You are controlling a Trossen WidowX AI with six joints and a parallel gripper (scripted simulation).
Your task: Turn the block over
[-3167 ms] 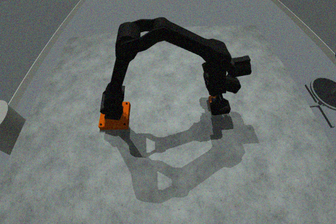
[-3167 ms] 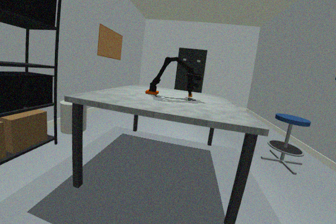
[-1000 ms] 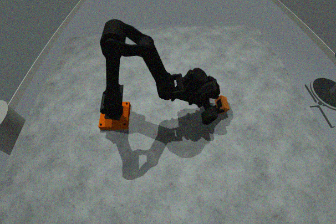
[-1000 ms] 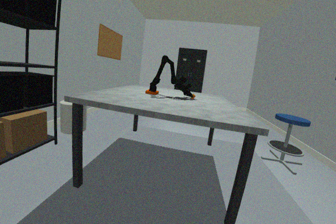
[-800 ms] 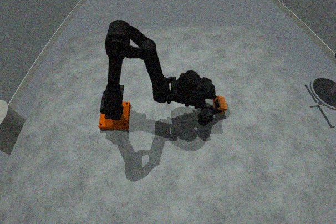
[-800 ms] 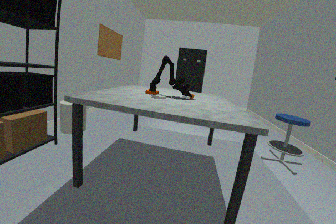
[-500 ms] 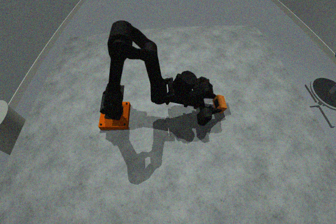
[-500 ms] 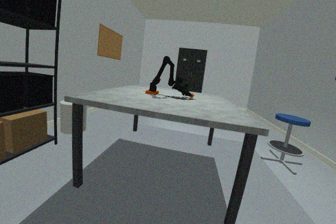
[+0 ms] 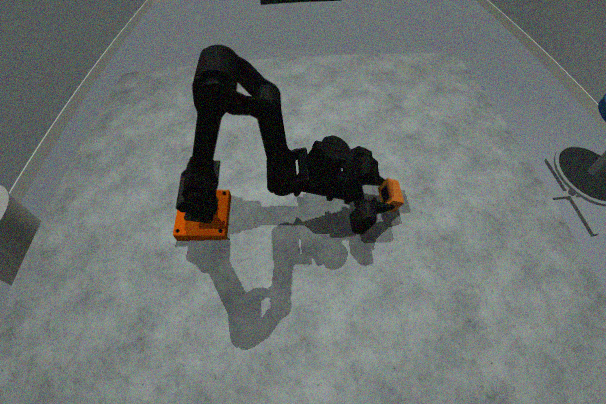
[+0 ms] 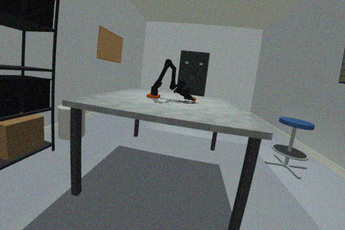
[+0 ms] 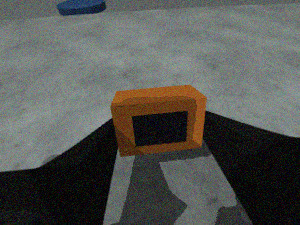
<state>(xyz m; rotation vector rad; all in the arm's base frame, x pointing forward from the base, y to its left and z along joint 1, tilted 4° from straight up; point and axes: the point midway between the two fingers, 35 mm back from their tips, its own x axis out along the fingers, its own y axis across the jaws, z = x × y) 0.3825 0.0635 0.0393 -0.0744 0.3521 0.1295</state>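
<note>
Now: gripper tip 1 cm past the orange block.
</note>
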